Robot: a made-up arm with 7 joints.
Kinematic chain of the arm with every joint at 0, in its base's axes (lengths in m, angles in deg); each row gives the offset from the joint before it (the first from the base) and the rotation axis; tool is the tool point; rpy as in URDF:
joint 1: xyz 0 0 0 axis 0.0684 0.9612 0.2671
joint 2: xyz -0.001 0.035 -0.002 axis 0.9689 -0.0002 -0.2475
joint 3: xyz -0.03 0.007 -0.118 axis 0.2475 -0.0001 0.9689
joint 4: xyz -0.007 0 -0.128 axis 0.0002 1 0
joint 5: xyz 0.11 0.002 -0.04 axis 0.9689 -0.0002 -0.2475
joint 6: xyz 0.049 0 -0.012 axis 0.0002 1 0
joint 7: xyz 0.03 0 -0.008 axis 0.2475 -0.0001 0.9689
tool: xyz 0 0 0 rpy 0 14.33 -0.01
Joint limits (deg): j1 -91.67..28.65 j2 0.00..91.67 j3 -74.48..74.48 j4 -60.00..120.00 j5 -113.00..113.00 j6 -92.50..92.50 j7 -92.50..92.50
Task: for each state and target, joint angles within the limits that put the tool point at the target. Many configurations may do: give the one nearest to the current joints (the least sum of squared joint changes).
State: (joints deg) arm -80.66 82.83 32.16 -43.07 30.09 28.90 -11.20
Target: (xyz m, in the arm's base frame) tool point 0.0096 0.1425 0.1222
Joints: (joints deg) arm -78.91 69.23 56.76 -60.00 29.96 -0.05 -11.20
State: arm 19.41 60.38 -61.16 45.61 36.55 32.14 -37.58
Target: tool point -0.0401 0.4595 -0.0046
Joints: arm 28.65 91.67 -66.01 72.10 33.29 76.39 -37.58
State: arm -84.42 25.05 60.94 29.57 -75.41 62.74 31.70
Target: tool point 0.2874 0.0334 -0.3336
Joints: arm -47.80 0.00 54.97 70.46 -69.61 56.33 31.70
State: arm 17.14 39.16 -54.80 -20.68 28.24 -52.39 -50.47
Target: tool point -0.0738 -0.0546 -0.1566
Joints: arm 28.12 22.47 -71.21 -40.58 29.12 -53.90 -50.47
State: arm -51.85 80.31 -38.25 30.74 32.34 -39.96 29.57
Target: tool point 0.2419 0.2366 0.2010
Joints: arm -85.37 88.57 -19.81 17.43 30.22 -38.42 29.57
